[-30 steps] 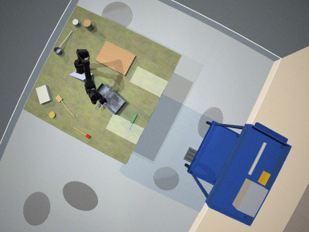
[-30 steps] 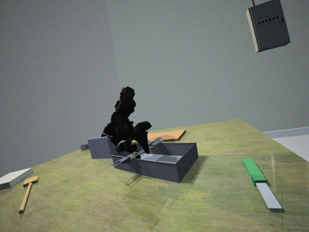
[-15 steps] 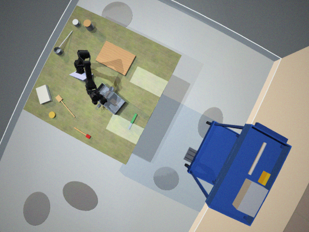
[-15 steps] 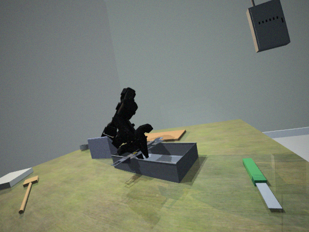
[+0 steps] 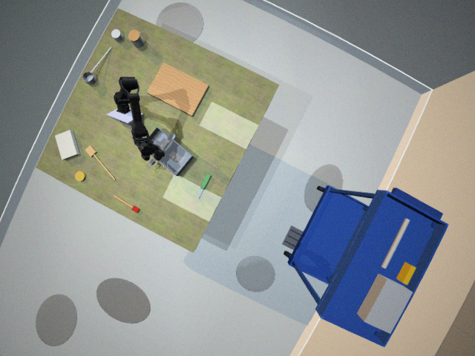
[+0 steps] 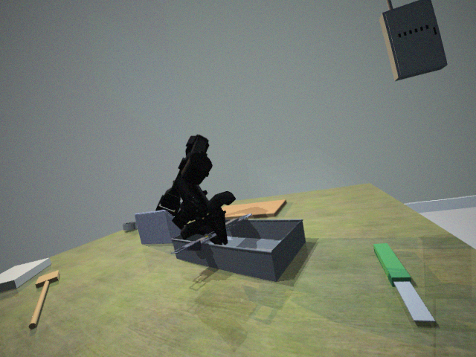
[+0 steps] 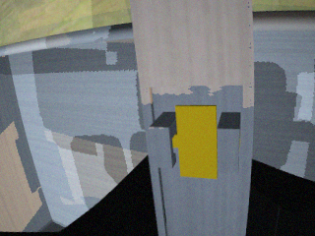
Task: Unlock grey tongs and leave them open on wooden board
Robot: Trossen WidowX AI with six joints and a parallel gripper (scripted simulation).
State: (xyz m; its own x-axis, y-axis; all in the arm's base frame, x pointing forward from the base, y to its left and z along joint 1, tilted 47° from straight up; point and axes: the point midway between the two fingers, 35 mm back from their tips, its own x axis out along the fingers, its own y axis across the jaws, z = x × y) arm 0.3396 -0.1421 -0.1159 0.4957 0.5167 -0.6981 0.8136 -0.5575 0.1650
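My gripper tip is now 2 cm short of the roasting tin and 3 cm to the right of it. Also, from my gripper tip: red-headed tool (11 cm behind, 41 cm to the right, 2 cm below); green-handled knife (32 cm ahead, 11 cm to the right, 2 cm below); yellow lock piece (3 cm behind, 2 cm to the right, 3 cm above).
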